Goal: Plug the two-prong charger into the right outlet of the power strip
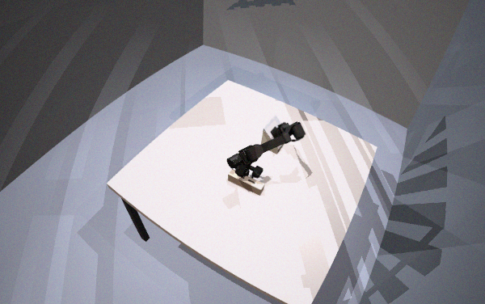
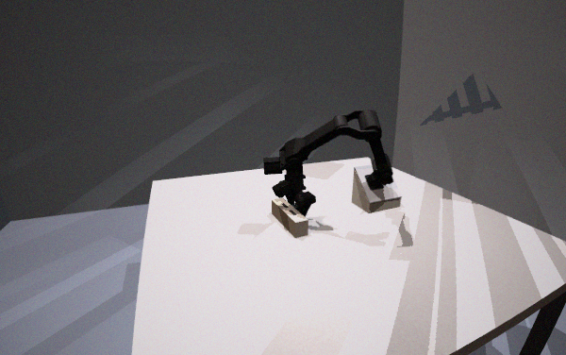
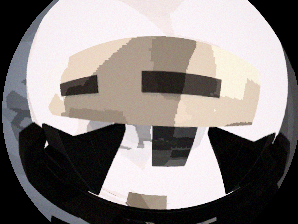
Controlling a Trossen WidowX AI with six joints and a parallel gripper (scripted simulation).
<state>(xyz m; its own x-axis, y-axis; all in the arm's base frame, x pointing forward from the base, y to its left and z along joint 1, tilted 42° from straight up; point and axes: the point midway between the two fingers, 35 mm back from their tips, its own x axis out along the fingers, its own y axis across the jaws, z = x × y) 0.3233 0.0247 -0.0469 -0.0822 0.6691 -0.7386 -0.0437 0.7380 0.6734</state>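
Now: gripper tip 20 mm short of the black two-prong charger and 10 mm below it.
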